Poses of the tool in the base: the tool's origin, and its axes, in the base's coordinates. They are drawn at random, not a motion.
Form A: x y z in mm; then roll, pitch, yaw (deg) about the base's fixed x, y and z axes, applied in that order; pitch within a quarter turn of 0, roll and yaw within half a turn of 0.
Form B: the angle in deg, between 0 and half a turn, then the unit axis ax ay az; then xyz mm. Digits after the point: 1 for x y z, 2 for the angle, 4 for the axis.
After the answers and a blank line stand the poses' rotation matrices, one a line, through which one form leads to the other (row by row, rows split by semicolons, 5 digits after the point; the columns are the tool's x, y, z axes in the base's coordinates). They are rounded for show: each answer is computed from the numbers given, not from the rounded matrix.
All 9 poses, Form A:
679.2 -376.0 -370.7 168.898 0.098 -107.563
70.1 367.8 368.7 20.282 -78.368 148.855
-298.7 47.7 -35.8 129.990 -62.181 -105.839
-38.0 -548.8 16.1 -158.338 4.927 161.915
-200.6 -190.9 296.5 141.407 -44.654 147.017
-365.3 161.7 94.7 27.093 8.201 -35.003
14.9 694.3 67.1 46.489 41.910 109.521
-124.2 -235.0 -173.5 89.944 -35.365 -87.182
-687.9 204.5 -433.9 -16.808 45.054 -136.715
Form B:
173.53 0.5891 -0.8042 -0.0787 679.2 -376.0 -370.7
168.79 0.6388 -0.0357 0.7685 70.1 367.8 368.7
107.46 0.3644 -0.9312 -0.0082 -298.7 47.7 -35.8
178.60 0.1622 0.9679 -0.1921 -38.0 -548.8 16.1
150.21 -0.3810 -0.8294 -0.4086 -200.6 -190.9 296.5
46.22 0.6210 -0.0101 -0.7837 -365.3 161.7 94.7
104.77 -0.0704 0.6194 0.7819 14.9 694.3 67.1
100.98 0.4401 -0.8035 -0.4008 -124.2 -235.0 -173.5
134.21 0.3284 0.2880 -0.8996 -687.9 204.5 -433.9

-0.30175 -0.93564 -0.18307; -0.95338 0.29579 0.05970; -0.00171 0.19256 -0.98128
-0.17256 -0.19455 0.96559; 0.10428 -0.97840 -0.17850; 0.97946 0.06989 0.18912
-0.12737 -0.43331 -0.89220; -0.44896 0.82728 -0.33769; 0.88443 0.35755 -0.29991
-0.94708 0.31864 -0.03871; 0.30928 0.87362 -0.37567; -0.08589 -0.36777 -0.92594
-0.59671 0.79325 -0.12121; 0.38726 0.41696 0.82230; 0.70282 0.44374 -0.55600
0.81075 0.56389 -0.15722; -0.56775 0.69197 -0.44590; -0.14265 0.45078 0.88116
-0.24867 -0.81079 0.52988; 0.70142 0.22653 0.67579; -0.66796 0.53972 0.51237
0.04009 -0.02748 -0.99882; -0.81450 0.57813 -0.04860; 0.57878 0.81548 0.00080
-0.51425 0.80532 -0.29495; -0.48435 -0.55653 -0.67504; -0.70777 -0.20428 0.67626

